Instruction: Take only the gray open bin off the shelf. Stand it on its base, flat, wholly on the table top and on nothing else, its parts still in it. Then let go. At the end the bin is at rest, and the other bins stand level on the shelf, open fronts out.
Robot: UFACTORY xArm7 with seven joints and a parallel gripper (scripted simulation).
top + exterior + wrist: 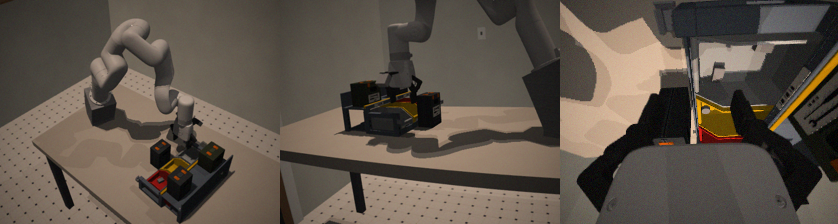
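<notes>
Now: hand 8 cm short of the gray open bin and 8 cm above it. The rest, counted from my hand: yellow bin (8 cm ahead, 12 cm to the right, 8 cm below); red bin (7 cm ahead, 23 cm to the right, 8 cm below); dark box (6 cm behind, 10 cm to the right, 6 cm below).
</notes>
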